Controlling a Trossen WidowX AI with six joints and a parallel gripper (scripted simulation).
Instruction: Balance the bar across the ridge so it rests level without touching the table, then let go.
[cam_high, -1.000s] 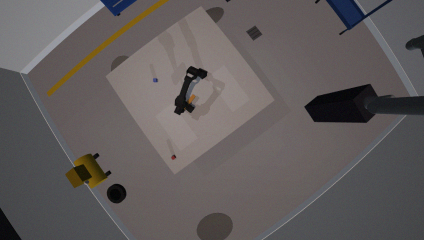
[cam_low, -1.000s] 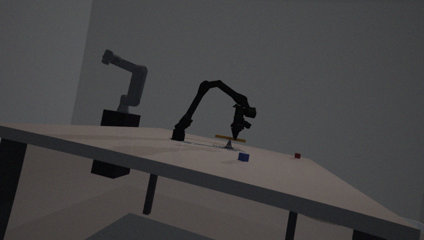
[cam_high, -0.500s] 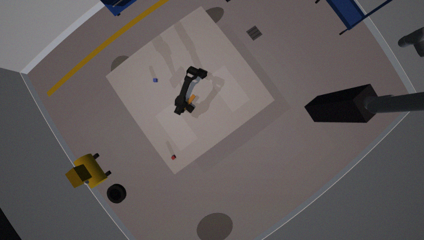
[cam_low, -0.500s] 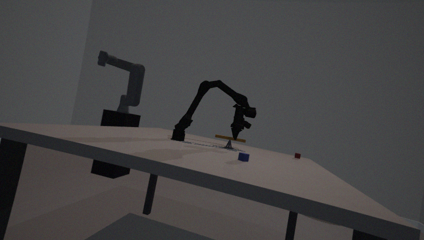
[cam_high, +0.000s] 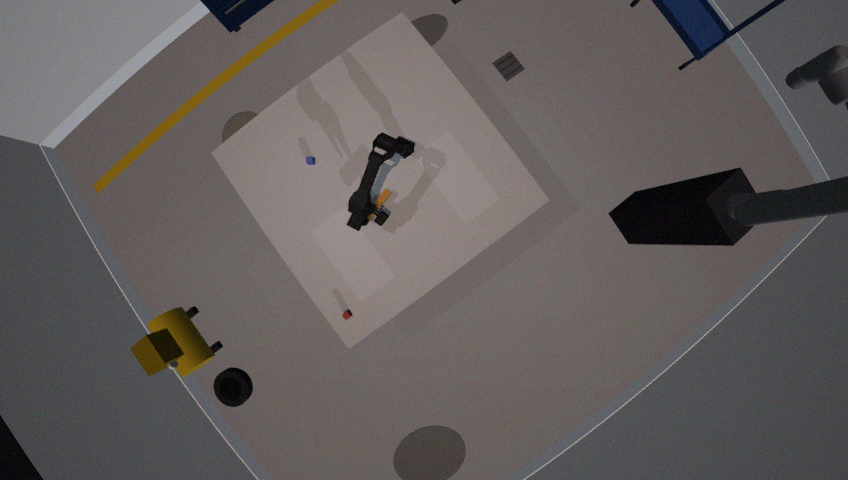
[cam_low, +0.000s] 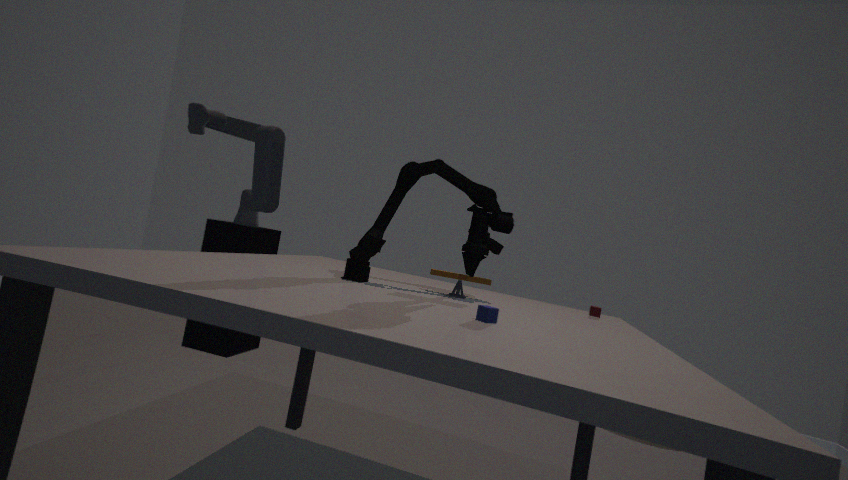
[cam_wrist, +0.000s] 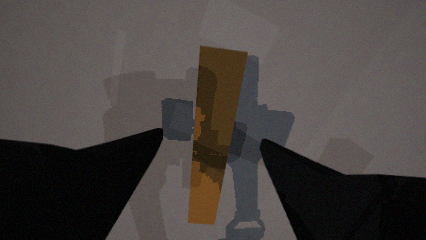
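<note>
My gripper tip is now 30 mm past the orange bar, 10 mm to the left of it and 10 mm above it. From my gripper tip the other things lie so: ridge: 30 mm behind, 20 mm below, 10 mm to the right; blue cube: 410 mm to the right, 110 mm ahead, 50 mm below; red cube: 430 mm ahead, 340 mm to the left, 50 mm below.
</note>
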